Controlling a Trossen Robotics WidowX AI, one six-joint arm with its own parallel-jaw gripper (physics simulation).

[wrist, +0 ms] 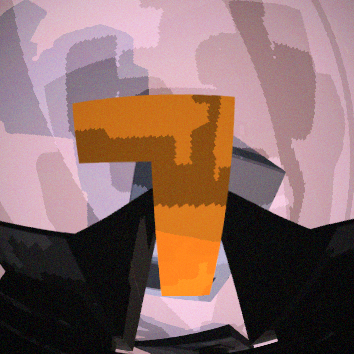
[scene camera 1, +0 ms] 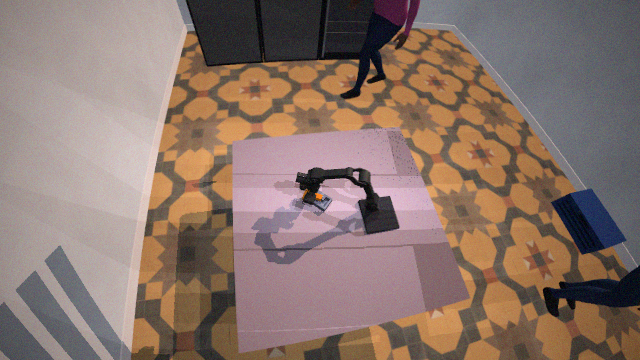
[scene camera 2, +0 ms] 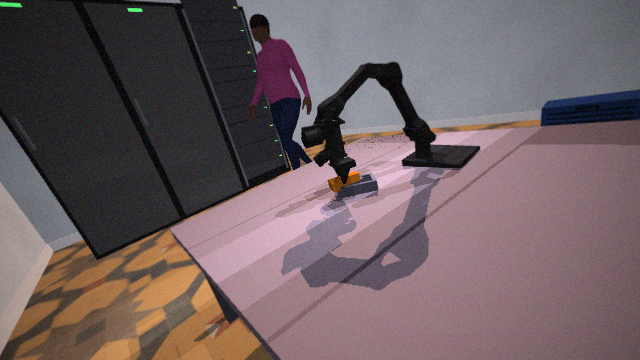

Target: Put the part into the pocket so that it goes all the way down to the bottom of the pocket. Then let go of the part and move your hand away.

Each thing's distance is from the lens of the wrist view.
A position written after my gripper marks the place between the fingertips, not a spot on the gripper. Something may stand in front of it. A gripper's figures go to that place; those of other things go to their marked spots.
my gripper [wrist: 186, 195]: 0.10 m
orange L-shaped block [wrist: 188, 138]: 0.07 m
grey pocket block [wrist: 252, 176]: 0.11 m
The marked spots on the grey pocket block and the orange L-shaped block are 0.06 m apart.
